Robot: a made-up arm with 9 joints.
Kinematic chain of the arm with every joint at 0, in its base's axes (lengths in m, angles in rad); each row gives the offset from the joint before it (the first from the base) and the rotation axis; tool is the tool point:
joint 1: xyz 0 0 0.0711 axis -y
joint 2: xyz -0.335 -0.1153 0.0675 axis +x
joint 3: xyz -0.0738 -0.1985 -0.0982 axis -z
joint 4: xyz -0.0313 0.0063 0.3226 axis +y
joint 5: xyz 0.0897 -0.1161 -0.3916 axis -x
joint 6: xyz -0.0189 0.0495 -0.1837 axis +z
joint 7: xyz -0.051 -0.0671 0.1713 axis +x
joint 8: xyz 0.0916 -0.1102 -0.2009 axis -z
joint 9: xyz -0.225 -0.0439 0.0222 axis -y
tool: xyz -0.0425 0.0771 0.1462
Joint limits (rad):
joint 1: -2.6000..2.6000
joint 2: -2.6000..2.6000
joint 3: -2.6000..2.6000
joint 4: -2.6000..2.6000
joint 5: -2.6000..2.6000
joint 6: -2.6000..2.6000
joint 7: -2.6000..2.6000
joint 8: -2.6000..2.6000
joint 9: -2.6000..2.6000
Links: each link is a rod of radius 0.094 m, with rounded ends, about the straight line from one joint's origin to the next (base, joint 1, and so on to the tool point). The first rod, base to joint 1, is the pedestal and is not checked.
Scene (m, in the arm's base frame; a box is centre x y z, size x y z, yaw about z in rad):
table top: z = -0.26
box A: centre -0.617 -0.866 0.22 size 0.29 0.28 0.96 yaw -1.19
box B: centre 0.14 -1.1 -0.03 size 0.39 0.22 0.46 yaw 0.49
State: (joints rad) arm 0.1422 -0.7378 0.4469 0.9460 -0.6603 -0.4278 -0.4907 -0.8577 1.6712
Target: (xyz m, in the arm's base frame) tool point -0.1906 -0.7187 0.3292
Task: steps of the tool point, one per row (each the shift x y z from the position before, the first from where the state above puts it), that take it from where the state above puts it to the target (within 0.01 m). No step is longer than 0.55 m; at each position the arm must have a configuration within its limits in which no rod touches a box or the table.
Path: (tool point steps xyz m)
1: 0.0807 -0.2089 0.3099
2: 0.2909 -0.1117 0.3537
3: 0.4510 0.0694 0.2407
4: 0.4479 0.2394 0.0073
5: 0.2629 0.3044 -0.2106
6: -0.0447 -0.1694 0.1601
7: -0.0957 -0.2343 0.0700
8: -0.1212 -0.2458 -0.0598
9: -0.1121 -0.1899 -0.1879
10: -0.0752 -0.0769 -0.2681
11: -0.0337 0.0585 -0.2701

